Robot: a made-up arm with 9 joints.
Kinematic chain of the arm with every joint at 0, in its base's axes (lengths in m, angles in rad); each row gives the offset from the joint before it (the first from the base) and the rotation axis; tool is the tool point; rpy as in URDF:
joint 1: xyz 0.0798 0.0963 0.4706 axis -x
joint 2: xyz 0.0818 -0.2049 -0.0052 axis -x
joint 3: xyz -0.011 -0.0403 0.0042 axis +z
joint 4: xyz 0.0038 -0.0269 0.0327 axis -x
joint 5: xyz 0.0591 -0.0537 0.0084 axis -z
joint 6: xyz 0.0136 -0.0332 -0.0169 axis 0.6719 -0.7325 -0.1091
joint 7: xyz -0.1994 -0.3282 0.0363 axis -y
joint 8: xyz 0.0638 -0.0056 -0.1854 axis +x
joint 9: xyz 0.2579 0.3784 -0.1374 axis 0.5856 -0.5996 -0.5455
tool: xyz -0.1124 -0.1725 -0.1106 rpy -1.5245 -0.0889 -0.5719
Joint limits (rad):
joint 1: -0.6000..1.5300
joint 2: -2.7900..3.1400
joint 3: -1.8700..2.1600
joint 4: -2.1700..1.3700
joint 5: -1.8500..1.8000
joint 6: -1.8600..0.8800
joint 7: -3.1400..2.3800
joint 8: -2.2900..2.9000
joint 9: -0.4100..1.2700
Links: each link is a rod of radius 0.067 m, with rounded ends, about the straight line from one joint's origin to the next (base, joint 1, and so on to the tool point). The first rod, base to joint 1, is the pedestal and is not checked.
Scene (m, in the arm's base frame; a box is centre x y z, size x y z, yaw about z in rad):
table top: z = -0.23
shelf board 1: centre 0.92 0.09 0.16 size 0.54 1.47 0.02 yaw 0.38
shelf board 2: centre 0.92 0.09 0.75 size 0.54 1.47 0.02 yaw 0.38
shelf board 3: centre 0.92 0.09 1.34 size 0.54 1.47 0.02 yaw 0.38
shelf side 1: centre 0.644 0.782 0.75 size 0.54 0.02 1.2 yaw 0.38
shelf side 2: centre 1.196 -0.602 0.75 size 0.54 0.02 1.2 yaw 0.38
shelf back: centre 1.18 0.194 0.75 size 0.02 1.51 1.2 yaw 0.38
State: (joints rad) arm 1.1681 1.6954 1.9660 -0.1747 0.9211 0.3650 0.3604 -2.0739 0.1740
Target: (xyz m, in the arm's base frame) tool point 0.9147 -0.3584 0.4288
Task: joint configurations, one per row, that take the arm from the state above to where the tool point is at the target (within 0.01 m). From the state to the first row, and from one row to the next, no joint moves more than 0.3 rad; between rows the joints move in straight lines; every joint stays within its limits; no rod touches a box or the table.
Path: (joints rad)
1: 0.9112 1.7255 1.9082 -0.1889 0.9006 0.4264 0.3114 -2.1113 0.0280
2: 0.6542 1.7557 1.8505 -0.2032 0.8802 0.4878 0.2624 -2.1488 -0.1180
3: 0.3973 1.7858 1.7927 -0.2174 0.8597 0.5492 0.2134 -2.1862 -0.2640
4: 0.1404 1.8160 1.7349 -0.2316 0.8392 0.6106 0.1644 -2.2236 -0.4100
5: -0.0746 1.7017 1.8766 -0.2763 0.9988 0.5847 0.2234 -2.2457 -0.4100
6: -0.2896 1.5874 2.0183 -0.3211 1.1583 0.5588 0.2824 -2.2679 -0.4100
7: -0.5045 1.4730 2.1600 -0.3658 1.3178 0.5329 0.3414 -2.2900 -0.4100
8: -0.2455 1.4867 2.1600 -0.2642 1.1419 0.4870 0.3734 -2.2349 -0.2314
9: 0.0136 1.5003 2.1600 -0.1625 0.9661 0.4410 0.4054 -2.1797 -0.0529
10: 0.2726 1.5140 2.1600 -0.0608 0.7902 0.3950 0.4374 -2.1246 0.1257
11: 0.5317 1.5277 2.1600 0.0408 0.6143 0.3491 0.4693 -2.0695 0.3042
12: 0.7907 1.5413 2.1600 0.1425 0.4385 0.3031 0.5013 -2.0144 0.4828

